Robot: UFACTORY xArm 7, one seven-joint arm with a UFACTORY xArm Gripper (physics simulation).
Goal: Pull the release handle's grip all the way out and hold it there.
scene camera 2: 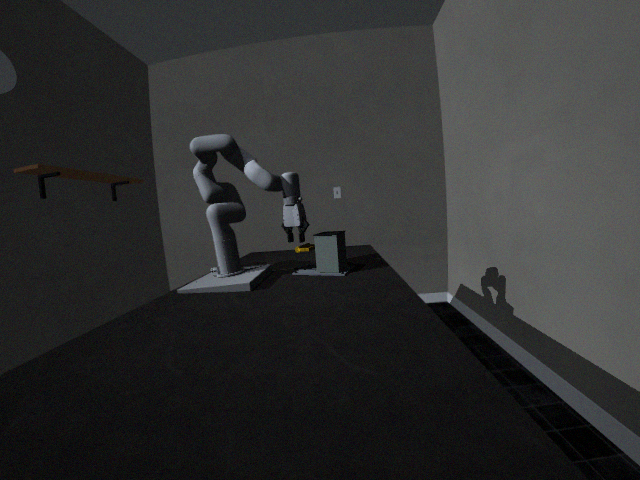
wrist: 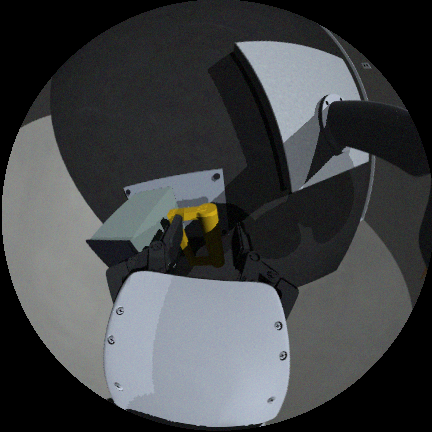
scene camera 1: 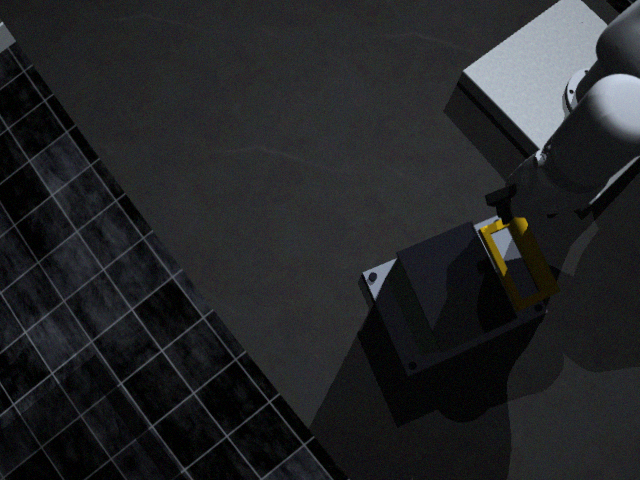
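The release handle's yellow rectangular grip [scene camera 1: 541, 268] [scene camera 2: 303, 249] [wrist: 215, 245] sticks out from the side of a grey-green box [scene camera 1: 431, 279] [scene camera 2: 326, 253] [wrist: 132, 215] that faces the robot's base. The box stands on a light plate [scene camera 1: 381, 274] [wrist: 200, 181] with dark bolts. My gripper [scene camera 2: 296, 239] [wrist: 207, 227] is open and empty, pointing down, a little above the grip in scene camera 2. In the wrist view, the left finger overlaps the grip's inner edge beside the box and the right finger is beyond its outer bar. The rod behind the grip is hidden.
The robot's white base slab [scene camera 1: 527, 72] [scene camera 2: 219, 282] [wrist: 280, 75] is on the same dark table top [scene camera 1: 232, 170] [scene camera 2: 289, 372]. A wooden shelf [scene camera 2: 77, 175] hangs on the left wall. The table edge borders a dark tiled floor [scene camera 1: 77, 289].
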